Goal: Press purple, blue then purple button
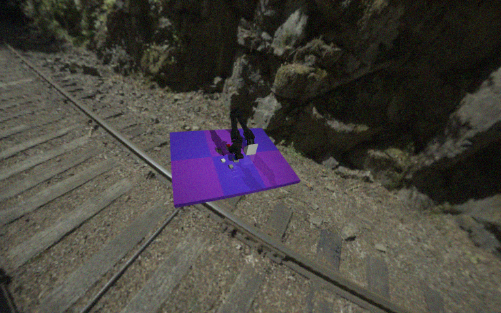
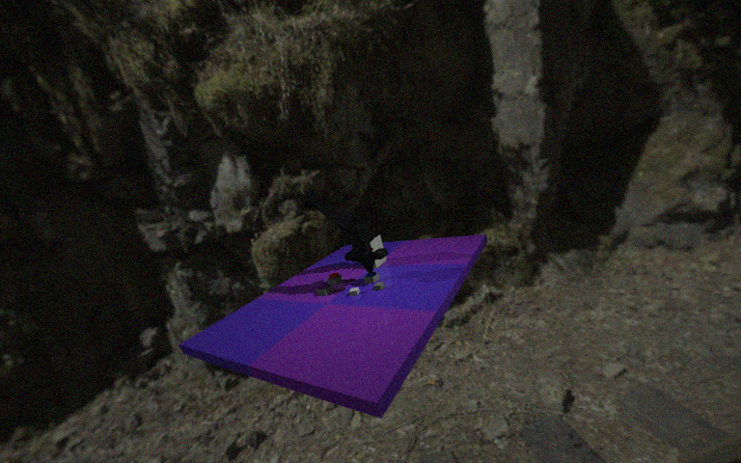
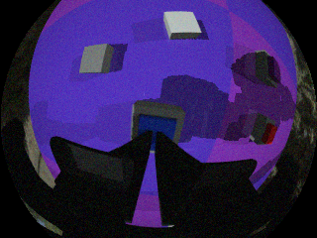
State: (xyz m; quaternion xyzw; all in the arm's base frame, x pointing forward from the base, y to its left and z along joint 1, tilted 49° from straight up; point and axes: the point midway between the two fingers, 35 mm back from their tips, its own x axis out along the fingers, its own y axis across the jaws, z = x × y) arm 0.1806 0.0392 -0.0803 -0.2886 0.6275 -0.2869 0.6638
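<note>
Right now my gripper tip is 10 mm above the blue button. From my gripper tip the other things lie so: red button 190 mm to the right, 10 mm ahead; then white block 120 mm ahead, 20 mm below, 10 mm to the right.
</note>
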